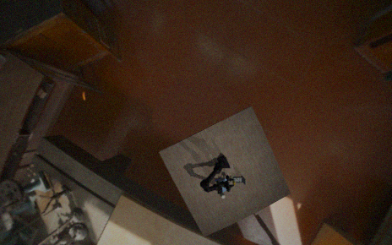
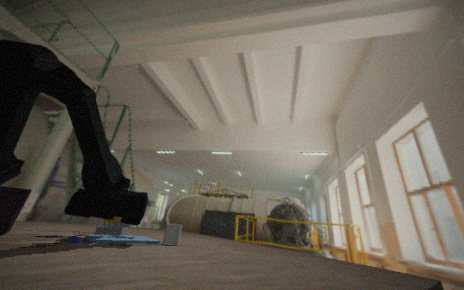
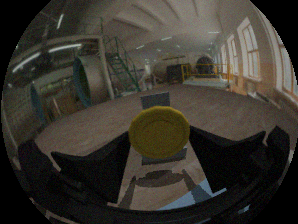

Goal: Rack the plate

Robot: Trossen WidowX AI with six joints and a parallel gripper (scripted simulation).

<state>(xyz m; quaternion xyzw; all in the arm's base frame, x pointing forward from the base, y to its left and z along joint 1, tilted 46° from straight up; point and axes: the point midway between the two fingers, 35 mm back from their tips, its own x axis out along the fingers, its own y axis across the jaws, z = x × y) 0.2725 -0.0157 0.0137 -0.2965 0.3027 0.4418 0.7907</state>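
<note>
My gripper tip is now 6 cm to the right of the dish rack, 4 cm above it and 3 cm short of it. Also, from my gripper tip: blue spoon 16 cm to the right, 10 cm behind, 6 cm below; blue mat 13 cm to the right, 6 cm below, 1 cm ahead; yellow plate 1 cm to the right.
</note>
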